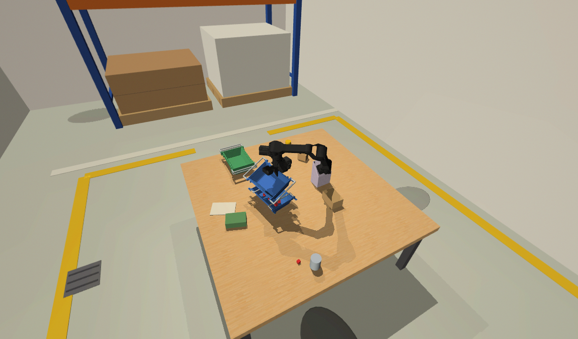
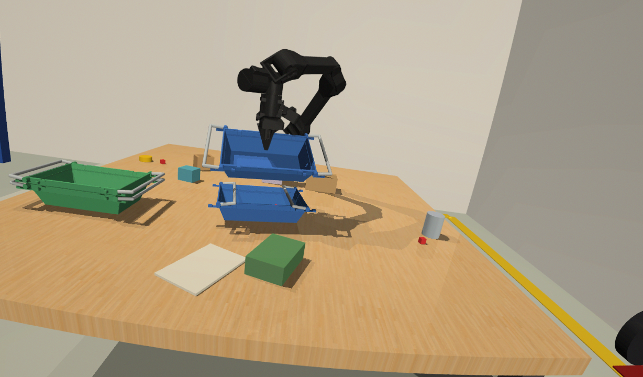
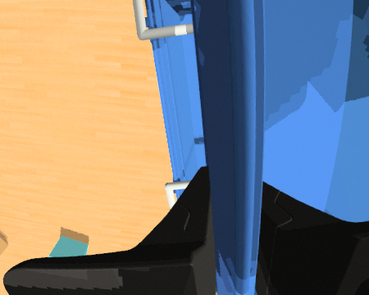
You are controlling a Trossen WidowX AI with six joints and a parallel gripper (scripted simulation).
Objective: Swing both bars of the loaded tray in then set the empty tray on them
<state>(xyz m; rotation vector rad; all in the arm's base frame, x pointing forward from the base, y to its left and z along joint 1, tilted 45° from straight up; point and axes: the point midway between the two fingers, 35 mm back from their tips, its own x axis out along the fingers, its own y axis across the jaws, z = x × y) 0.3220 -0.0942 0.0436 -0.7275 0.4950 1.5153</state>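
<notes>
Right now my gripper tip is 7 cm short of the blue tray and 1 cm to the right of it. The rest, counted from my gripper tip: cream sheet 35 cm ahead, 18 cm below, 8 cm to the right; teal cube 28 cm to the right, 21 cm behind, 16 cm below; green block 32 cm ahead, 16 cm below, 6 cm to the left.
</notes>
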